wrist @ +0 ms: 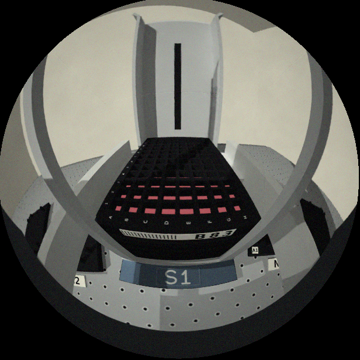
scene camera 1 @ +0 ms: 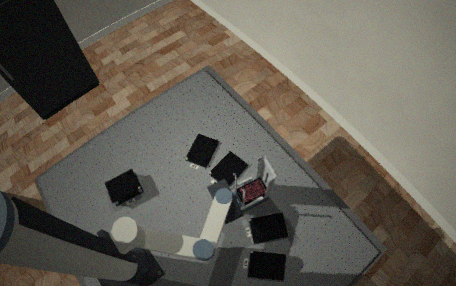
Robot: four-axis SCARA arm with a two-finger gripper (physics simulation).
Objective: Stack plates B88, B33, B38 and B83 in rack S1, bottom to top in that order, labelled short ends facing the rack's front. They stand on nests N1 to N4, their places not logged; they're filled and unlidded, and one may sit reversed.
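Frame: origin at the arm's base, x ahead, y up, z right, level; millimetres.
Seen in the pictures: gripper, between the fingertips: (scene camera 1: 257, 188).
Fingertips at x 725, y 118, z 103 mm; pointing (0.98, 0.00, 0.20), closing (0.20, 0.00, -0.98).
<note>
Pixels of each thing's middle, then the offset from my fingertips to it. "spot": a spot on its surface instead. Level surfaces: height alone.
- Plate B83, middle of its body: (scene camera 1: 252, 190) dx -23, dy -8, dz -5 mm
- rack S1, a spot on its surface: (scene camera 1: 270, 170) spot: dx +37, dy +187, dz +20 mm
- N2, middle of its body: (scene camera 1: 228, 168) dx -22, dy -94, dz -191 mm
- N3, middle of its body: (scene camera 1: 268, 227) dx -61, dy -94, dz +165 mm
- N4, middle of its body: (scene camera 1: 266, 265) dx -181, dy -94, dz +298 mm
- dark block, middle of its body: (scene camera 1: 123, 187) dx -510, dy -70, dz -430 mm
- grey perforated table, height of its surface: dy -105 mm
Plate B83 (scene camera 1: 251, 191) (wrist: 177, 212), dark with pink-filled wells, is between the fingers of my gripper (scene camera 1: 251, 192) (wrist: 177, 146), which is shut on it. Its labelled short end faces the same side as the blue S1 sign in the wrist view. The plate is level, inside rack S1 (scene camera 1: 270, 170) (wrist: 192, 75), in front of the rack's tall slotted back wall. Whether it touches what is below cannot be told. Plates B88, B33 and B38 cannot be made out; the space under B83 is hidden. Dark nests N1 (scene camera 1: 202, 150), N2 (scene camera 1: 229, 167), N3 (scene camera 1: 268, 227) and N4 (scene camera 1: 266, 265) stand around the rack.
Another dark block (scene camera 1: 123, 186) stands on the left part of the grey perforated table (scene camera 1: 165, 115). The white arm link (scene camera 1: 216, 220) reaches in from the lower left. Curved grey rack guides (wrist: 320, 100) rise at both sides in the wrist view.
</note>
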